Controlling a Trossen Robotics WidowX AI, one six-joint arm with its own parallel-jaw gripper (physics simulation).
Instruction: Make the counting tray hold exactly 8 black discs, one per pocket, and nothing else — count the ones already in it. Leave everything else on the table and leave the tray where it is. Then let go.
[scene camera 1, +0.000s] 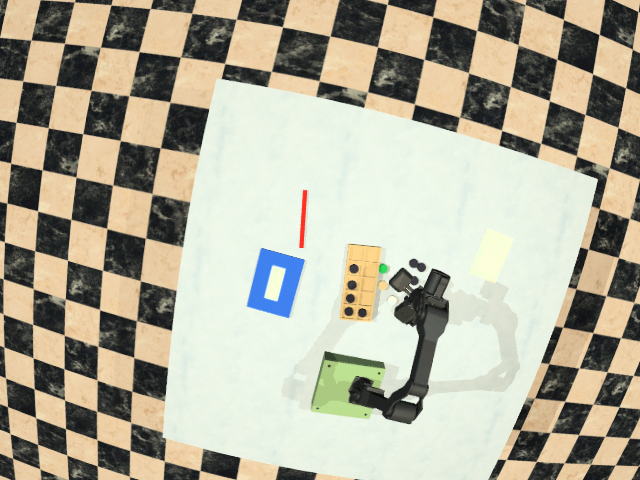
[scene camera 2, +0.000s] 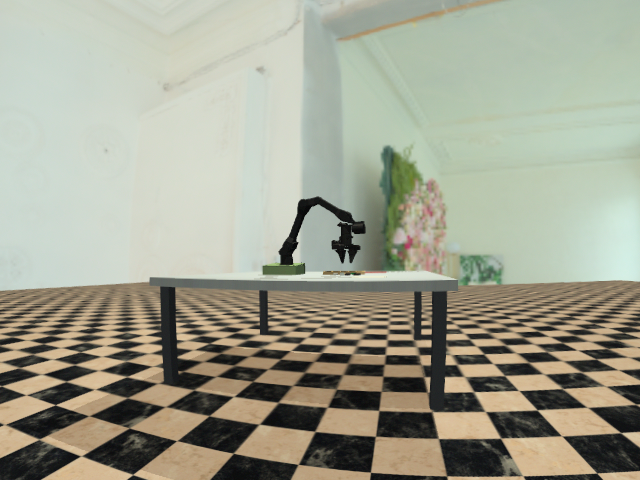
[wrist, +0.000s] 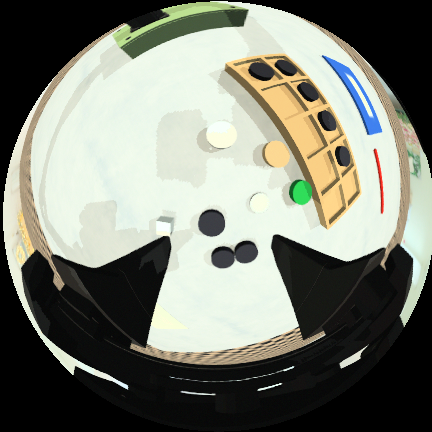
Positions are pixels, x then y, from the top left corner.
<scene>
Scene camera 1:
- gripper: 413, 287
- tan counting tray: 367, 258
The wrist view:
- gripper: 221, 241
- tan counting tray: 335, 188
</scene>
